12 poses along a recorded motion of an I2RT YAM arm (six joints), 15 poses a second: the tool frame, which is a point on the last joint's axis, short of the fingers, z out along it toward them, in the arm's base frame.
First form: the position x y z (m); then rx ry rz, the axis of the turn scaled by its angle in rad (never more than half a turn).
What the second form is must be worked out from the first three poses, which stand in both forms.
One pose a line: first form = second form
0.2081 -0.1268 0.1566 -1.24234 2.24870 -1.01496 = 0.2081 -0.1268 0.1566 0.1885 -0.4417 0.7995 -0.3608
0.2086 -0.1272 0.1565 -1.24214 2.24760 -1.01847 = 0.2086 -0.1272 0.1565 0.1884 -0.4416 0.7990 -0.3621
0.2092 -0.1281 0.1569 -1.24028 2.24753 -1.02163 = 0.2092 -0.1281 0.1569 0.1882 -0.4409 0.7989 -0.3632
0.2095 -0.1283 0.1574 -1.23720 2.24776 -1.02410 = 0.2095 -0.1283 0.1574 0.1884 -0.4398 0.7991 -0.3641
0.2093 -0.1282 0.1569 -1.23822 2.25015 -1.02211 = 0.2093 -0.1282 0.1569 0.1876 -0.4400 0.7996 -0.3632
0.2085 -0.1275 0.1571 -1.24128 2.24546 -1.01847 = 0.2085 -0.1275 0.1571 0.1894 -0.4415 0.7987 -0.3623
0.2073 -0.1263 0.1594 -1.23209 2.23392 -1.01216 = 0.2073 -0.1263 0.1594 0.1972 -0.4401 0.7979 -0.3615
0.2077 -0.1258 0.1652 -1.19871 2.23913 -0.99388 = 0.2077 -0.1258 0.1652 0.2056 -0.4301 0.8034 -0.3566
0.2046 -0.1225 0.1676 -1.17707 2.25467 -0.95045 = 0.2046 -0.1225 0.1676 0.2116 -0.4237 0.8116 -0.3421
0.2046 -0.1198 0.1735 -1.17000 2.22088 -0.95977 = 0.2046 -0.1198 0.1735 0.2251 -0.4242 0.8052 -0.3480
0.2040 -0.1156 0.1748 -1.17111 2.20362 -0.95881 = 0.2040 -0.1156 0.1748 0.2320 -0.4261 0.8018 -0.3489
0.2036 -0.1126 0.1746 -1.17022 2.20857 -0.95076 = 0.2036 -0.1126 0.1746 0.2316 -0.4257 0.8034 -0.3459
